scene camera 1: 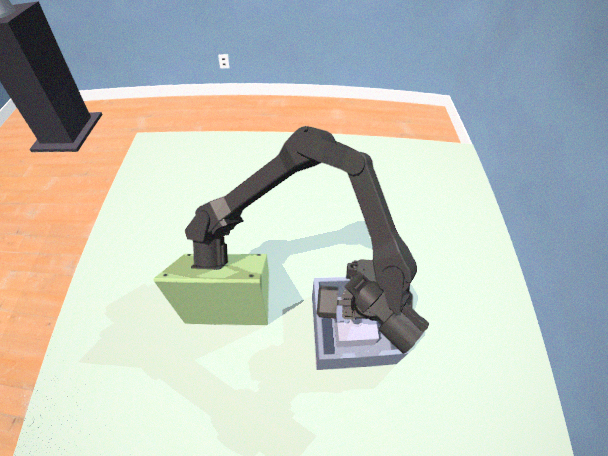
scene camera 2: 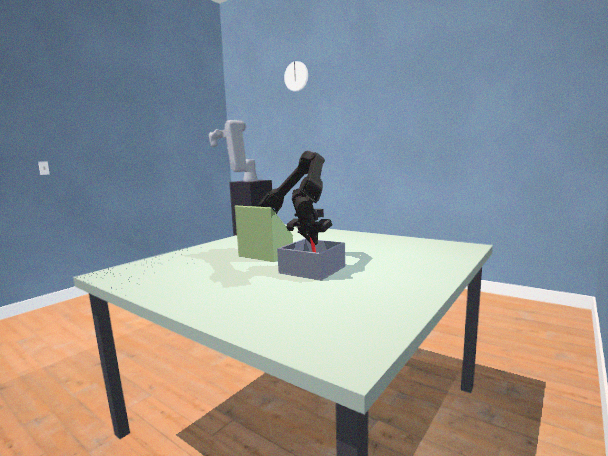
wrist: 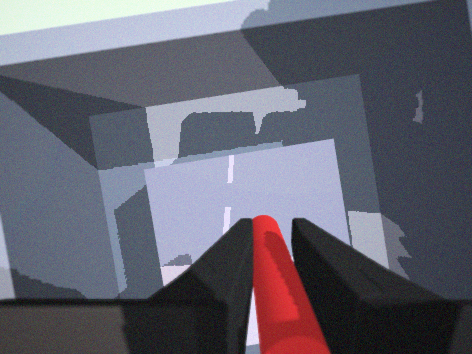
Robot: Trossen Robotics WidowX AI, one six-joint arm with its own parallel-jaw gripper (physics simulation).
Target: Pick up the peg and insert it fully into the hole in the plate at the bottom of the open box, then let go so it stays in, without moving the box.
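Frame: origin at the arm's base, x up, y ahead, z left, level; metres.
Seen in the pictures: gripper, between the fingertips: (scene camera 2: 314, 244) (wrist: 271, 230); arm's base, origin of its link: (scene camera 1: 210, 265) (scene camera 2: 262, 219).
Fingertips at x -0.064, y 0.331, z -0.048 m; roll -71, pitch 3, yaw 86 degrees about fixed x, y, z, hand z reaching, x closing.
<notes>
Pixels of each thing's middle, then the offset from my fingertips to it. Level surfaces: height alone.
- red peg, middle of its body: (wrist: 273, 272) (scene camera 2: 312, 243) dz -0.012, dx +0.008, dy -0.001 m
- open grey-blue box, middle of its body: (wrist: 253, 244) (scene camera 1: 356, 322) (scene camera 2: 312, 257) dz -0.016, dx -0.050, dy -0.003 m
- pale raised plate, middle of its body: (wrist: 251, 238) (scene camera 1: 355, 324) dz -0.016, dx -0.065, dy -0.003 m
- table, height of its surface: dx -0.099 m
The red peg (scene camera 2: 313, 245) (wrist: 280, 280) is between the black fingers of my gripper (wrist: 271, 230), which is shut on it. In the wrist view the peg slants from the fingertips to the lower edge of the frame, where its near end is cut off. The open grey-blue box (scene camera 1: 317, 330) (scene camera 2: 302, 264) (wrist: 120, 41) stands on the table, with my gripper reaching into it. The pale raised plate (scene camera 1: 357, 333) (wrist: 295, 175) is at the box's bottom, behind the fingers in the wrist view. The hole does not show, so I cannot tell how the peg's end sits relative to it.
The box walls rise around the fingers on all sides. The green block (scene camera 1: 220, 302) (scene camera 2: 254, 232) under the arm's base stands beside the box. A grey robot arm (scene camera 2: 236, 145) on a dark pedestal (scene camera 1: 47, 75) (scene camera 2: 257, 189) stands off the table (scene camera 1: 165, 175) (scene camera 2: 350, 320).
</notes>
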